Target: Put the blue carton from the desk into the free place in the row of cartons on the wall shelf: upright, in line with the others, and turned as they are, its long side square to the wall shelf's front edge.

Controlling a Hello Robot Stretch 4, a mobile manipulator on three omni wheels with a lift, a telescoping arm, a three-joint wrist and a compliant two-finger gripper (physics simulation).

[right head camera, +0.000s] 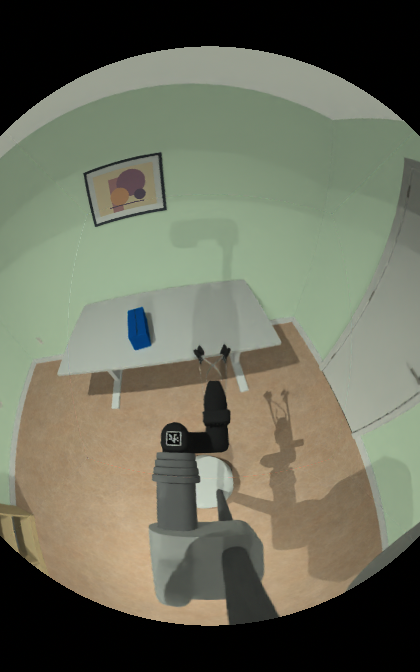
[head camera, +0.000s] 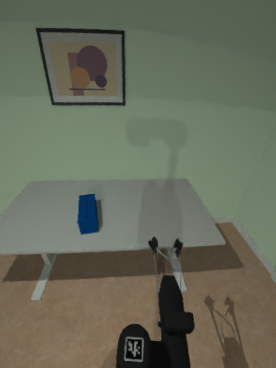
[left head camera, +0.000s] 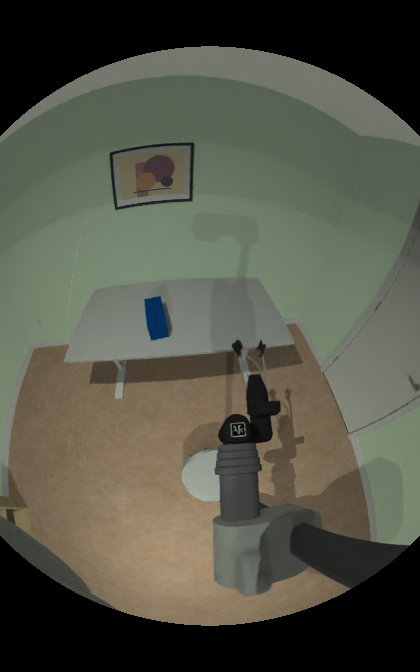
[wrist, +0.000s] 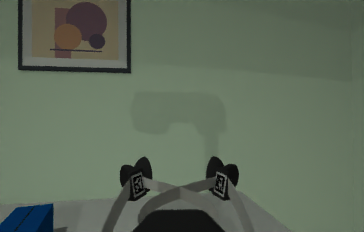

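Note:
The blue carton (head camera: 88,214) (left head camera: 156,318) (right head camera: 138,328) (wrist: 29,220) stands on the left part of the grey desk (head camera: 130,220) (left head camera: 192,325) (right head camera: 172,330). Its long side runs from the desk's front towards the wall. In the wrist view part of it shows at the lower left corner. My gripper (head camera: 166,244) (left head camera: 249,347) (right head camera: 212,352) (wrist: 179,170) is open and empty. It is to the right of the carton, near the desk's front edge in the head views, and apart from the carton. The wall shelf and its row of cartons do not show in these views.
A framed picture (head camera: 87,98) (left head camera: 152,205) (right head camera: 131,218) (wrist: 75,66) hangs on the green wall behind the desk. A grey door (left head camera: 380,360) (right head camera: 387,350) is at the right. Part of a wooden shelf unit (left head camera: 19,510) (right head camera: 29,515) shows at the lower left. The desk's legs stand below its front part.

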